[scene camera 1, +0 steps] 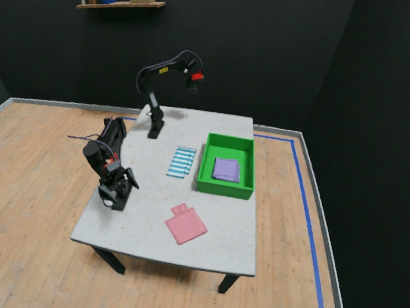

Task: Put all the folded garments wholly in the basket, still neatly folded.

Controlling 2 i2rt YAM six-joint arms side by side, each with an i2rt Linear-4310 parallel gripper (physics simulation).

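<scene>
A purple folded garment lies flat inside the green basket, on its floor. A teal-and-white striped folded garment lies flat on the table to the left of the basket. A pink folded garment, with a small part sticking out at its top, lies flat on the table near the front edge. My left gripper is open and raised at the back, well above the table and away from the garments. My right gripper is open, at the left of the picture, to the left of the striped and pink garments.
The white table carries both arms along its left side. The basket's walls stand up near the table's right edge. A wooden shelf hangs on the dark back wall.
</scene>
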